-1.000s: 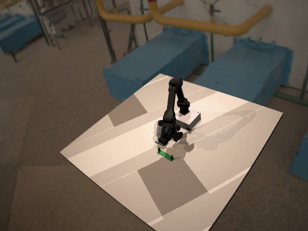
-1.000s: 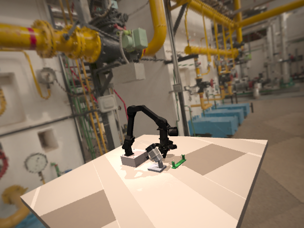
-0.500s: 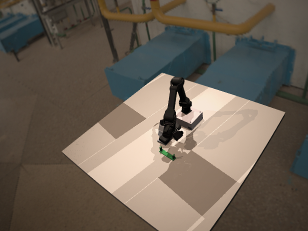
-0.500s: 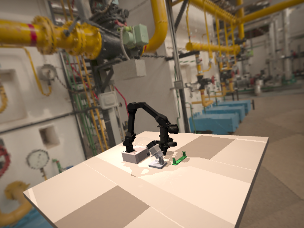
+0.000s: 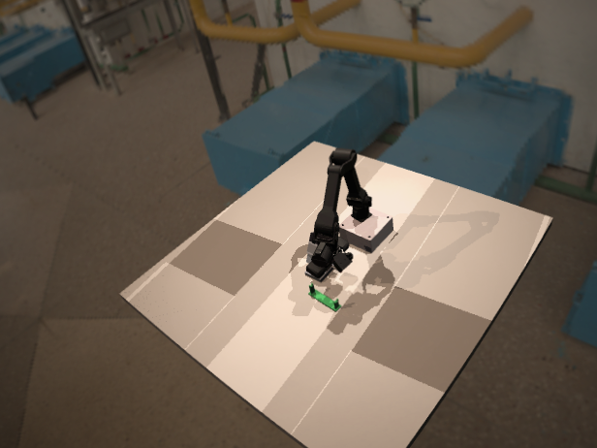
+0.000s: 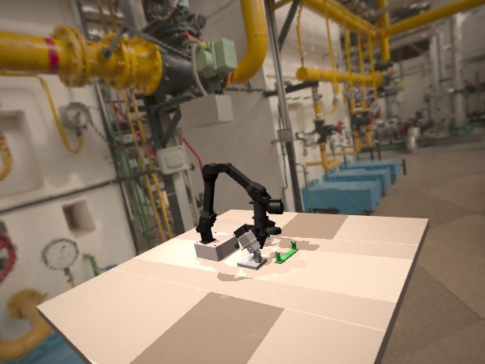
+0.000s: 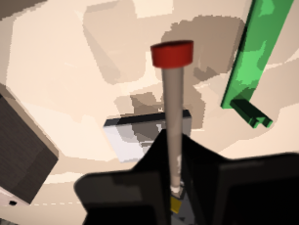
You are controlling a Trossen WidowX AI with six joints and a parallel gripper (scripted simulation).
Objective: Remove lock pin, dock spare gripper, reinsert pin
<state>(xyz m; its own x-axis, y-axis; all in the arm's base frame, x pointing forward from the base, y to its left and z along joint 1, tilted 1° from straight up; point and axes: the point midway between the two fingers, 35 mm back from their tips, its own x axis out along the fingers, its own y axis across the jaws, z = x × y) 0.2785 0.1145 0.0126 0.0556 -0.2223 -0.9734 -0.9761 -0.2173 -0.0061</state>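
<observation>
Now: the grey mount 50 mm to the right of my gripper tip. Round my gripper tip: green cradle 80 mm ahead, 70 mm to the left, 20 mm below; spare gripper 10 mm behind, 60 mm to the right, 70 mm above.
</observation>
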